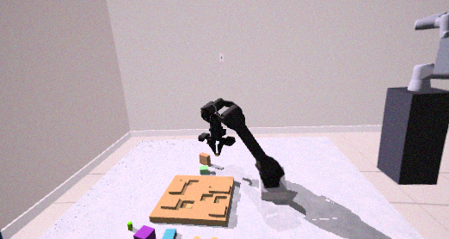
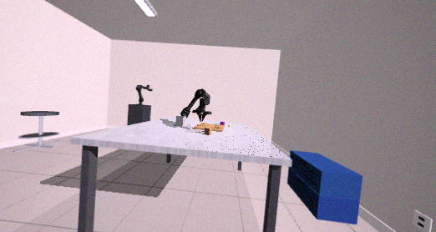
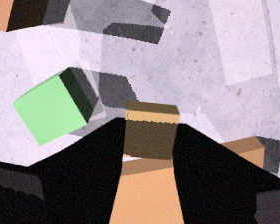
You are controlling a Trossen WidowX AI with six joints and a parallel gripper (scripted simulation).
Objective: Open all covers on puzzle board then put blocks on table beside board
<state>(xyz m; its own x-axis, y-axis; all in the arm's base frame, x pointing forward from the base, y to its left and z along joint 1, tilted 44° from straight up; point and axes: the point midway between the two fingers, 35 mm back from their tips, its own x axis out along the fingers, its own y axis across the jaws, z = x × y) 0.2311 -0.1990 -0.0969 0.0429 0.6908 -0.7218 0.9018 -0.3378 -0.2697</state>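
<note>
Right now my gripper tip is 23 cm to the right of the tan wooden puzzle board, 9 cm short of it and 8 cm above it.
</note>
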